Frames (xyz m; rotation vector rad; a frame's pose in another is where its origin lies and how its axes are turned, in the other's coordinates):
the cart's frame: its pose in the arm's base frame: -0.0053 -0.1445 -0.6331 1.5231 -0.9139 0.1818
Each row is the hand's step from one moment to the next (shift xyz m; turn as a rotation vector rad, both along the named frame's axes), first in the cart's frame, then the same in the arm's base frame.
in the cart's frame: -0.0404 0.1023 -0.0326 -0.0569 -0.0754 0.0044
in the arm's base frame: -0.0785 0.0573 0.0609 0.0076 0.0126 -0.0934
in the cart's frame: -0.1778 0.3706 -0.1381 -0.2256 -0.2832 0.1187
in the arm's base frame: -0.2977 0.2391 0.2055 -0.0198 -0.0390 -0.3785
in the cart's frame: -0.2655 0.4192 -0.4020 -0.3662 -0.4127 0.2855
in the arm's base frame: -0.2828 0.5186 0.2427 -0.0983 -0.1417 -0.5968
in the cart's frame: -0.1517 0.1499 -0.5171 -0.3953 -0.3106 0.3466
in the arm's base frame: 0.0082 0.5446 0.1273 -0.2061 -0.1733 -0.5481
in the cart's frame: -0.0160 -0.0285 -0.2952 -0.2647 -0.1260 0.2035
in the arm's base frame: 0.1237 0.2686 0.0276 -0.1783 -0.0818 -0.2981
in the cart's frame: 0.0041 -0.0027 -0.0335 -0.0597 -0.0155 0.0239
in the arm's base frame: 0.0177 0.0280 0.0071 -0.0397 0.0026 -0.0529
